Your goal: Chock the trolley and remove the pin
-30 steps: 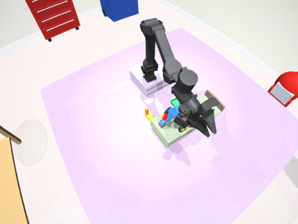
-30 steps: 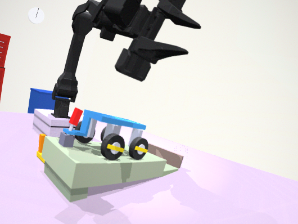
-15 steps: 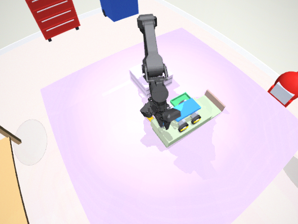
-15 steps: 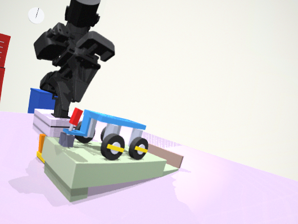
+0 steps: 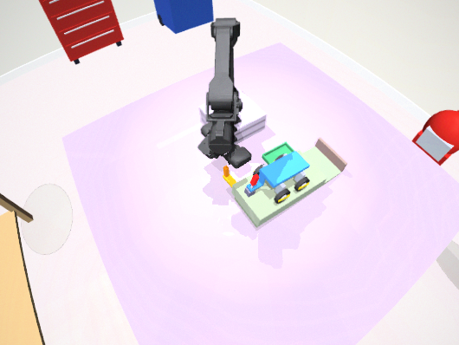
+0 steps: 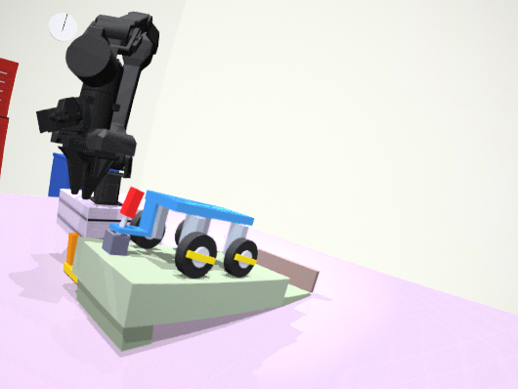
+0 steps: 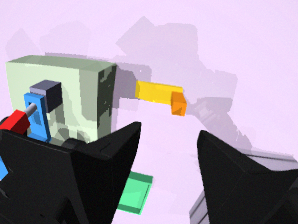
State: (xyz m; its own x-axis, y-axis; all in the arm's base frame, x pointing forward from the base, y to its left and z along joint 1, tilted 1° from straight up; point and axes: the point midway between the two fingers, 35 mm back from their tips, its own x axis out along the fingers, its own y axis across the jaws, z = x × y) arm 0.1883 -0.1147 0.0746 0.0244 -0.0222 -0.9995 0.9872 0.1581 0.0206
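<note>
My gripper tip is now 10 mm short of the yellow chock, 10 mm to the right of it and 110 mm above it. Also, from my gripper tip: red-headed stop pin 120 mm ahead, 30 mm to the left; then blue trolley 130 mm ahead, 130 mm to the left, 10 mm below; then pale green ramp 130 mm ahead, 140 mm to the left, 80 mm below.
</note>
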